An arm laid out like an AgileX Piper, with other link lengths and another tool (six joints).
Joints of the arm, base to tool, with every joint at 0 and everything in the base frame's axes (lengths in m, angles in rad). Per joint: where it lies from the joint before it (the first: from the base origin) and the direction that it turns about. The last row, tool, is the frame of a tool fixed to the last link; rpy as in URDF.
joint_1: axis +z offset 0 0 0.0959
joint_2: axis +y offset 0 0 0
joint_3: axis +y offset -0.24 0 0.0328
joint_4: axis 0.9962 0 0.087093 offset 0.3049 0 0.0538
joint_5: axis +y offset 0 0 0
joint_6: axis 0.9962 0 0.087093 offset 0.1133 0 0.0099
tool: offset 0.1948 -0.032 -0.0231 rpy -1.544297 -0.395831 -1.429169
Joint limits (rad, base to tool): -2.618..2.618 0..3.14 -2.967..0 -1.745..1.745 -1.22..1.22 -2.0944..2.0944
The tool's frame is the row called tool.
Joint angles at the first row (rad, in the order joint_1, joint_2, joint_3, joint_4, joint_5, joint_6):
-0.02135 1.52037 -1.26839 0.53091 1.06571 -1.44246
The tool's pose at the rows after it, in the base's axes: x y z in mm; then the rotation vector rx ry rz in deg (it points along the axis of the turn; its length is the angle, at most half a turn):
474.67 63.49 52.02 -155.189 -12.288 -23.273
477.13 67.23 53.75 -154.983 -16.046 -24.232
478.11 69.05 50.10 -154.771 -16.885 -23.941
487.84 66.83 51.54 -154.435 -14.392 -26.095
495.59 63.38 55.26 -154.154 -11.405 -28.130
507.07 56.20 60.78 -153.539 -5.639 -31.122
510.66 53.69 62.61 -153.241 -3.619 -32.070
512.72 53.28 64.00 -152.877 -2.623 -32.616
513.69 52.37 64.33 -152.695 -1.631 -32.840
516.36 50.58 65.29 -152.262 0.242 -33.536
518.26 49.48 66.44 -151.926 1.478 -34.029
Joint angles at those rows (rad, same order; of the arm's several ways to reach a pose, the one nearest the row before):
-0.05358 1.52035 -1.26837 0.52467 1.03777 -1.54956
-0.05357 1.52227 -1.26840 0.53714 1.03777 -1.60408
-0.05357 1.53300 -1.26842 0.54474 1.03566 -1.62102
-0.05358 1.54073 -1.26838 0.55576 0.99610 -1.60632
-0.05360 1.54074 -1.26838 0.56019 0.96217 -1.57908
-0.05358 1.54076 -1.26841 0.56163 0.90695 -1.51986
-0.05359 1.54076 -1.26841 0.56164 0.88872 -1.49835
-0.05358 1.54073 -1.26837 0.56593 0.87918 -1.48960
-0.05359 1.54073 -1.26792 0.56594 0.87276 -1.47823
-0.05359 1.54074 -1.26606 0.56808 0.85650 -1.45912
-0.05358 1.54072 -1.26605 0.56956 0.84639 -1.44593

